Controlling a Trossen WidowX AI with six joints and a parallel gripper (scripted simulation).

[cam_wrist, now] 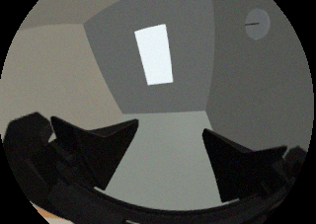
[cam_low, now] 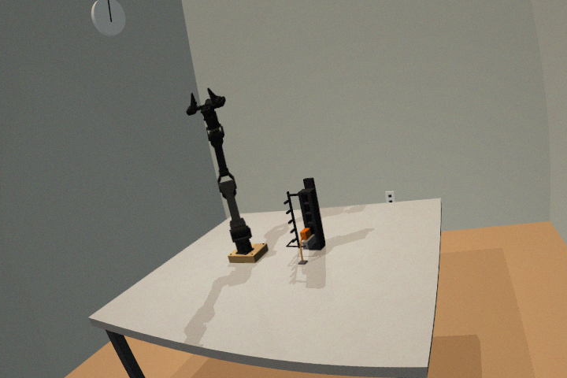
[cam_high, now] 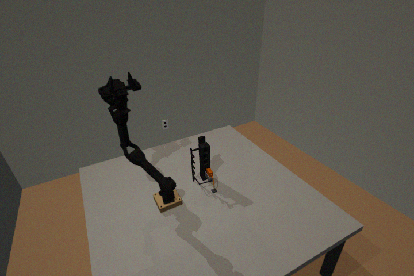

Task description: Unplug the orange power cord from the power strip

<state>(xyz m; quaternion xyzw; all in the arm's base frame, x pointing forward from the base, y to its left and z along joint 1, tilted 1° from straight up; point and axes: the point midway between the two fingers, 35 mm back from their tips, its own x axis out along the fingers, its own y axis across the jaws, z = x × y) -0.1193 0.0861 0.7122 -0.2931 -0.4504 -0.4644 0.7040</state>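
The orange plug lies 40 cm ahead of my gripper tip, 2 cm to the left of it and 67 cm below it.
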